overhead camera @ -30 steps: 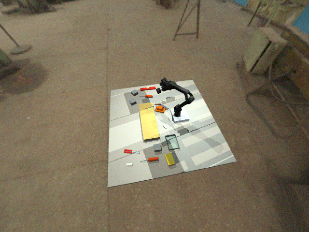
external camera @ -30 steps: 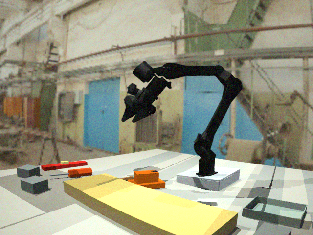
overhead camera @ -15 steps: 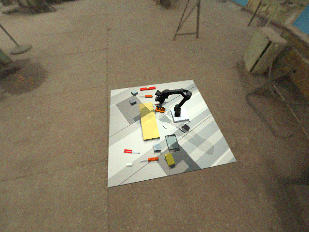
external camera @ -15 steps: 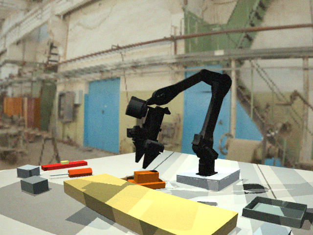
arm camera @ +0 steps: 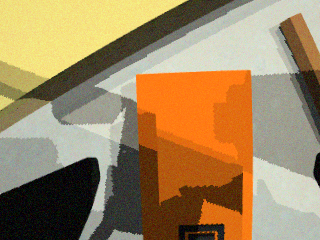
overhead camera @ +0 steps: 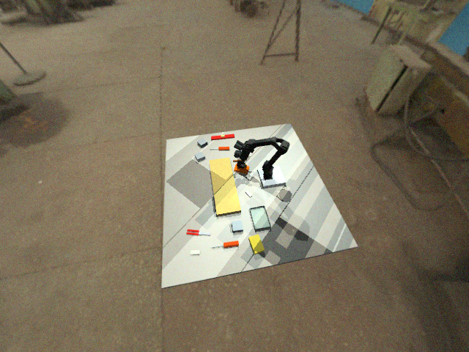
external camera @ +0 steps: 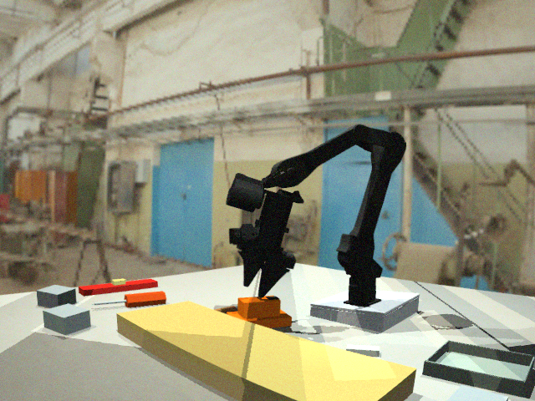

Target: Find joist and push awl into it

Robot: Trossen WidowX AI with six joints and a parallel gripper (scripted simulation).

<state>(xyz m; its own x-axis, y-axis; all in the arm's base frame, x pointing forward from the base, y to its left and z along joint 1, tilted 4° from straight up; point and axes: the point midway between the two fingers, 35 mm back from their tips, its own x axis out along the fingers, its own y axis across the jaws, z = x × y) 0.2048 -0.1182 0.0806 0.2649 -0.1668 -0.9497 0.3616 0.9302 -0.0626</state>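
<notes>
Now: the orange stud finder 30 mm below my gripper tip, 30 mm behind it and 10 mm to the left of it. From my gripper tip the other things lie so: awl 90 mm to the right, 70 mm below, 20 mm behind; then grey tray 460 mm to the left, 90 mm behind, 60 mm below; then red level 410 mm to the right, 130 mm ahead, 60 mm below.
</notes>
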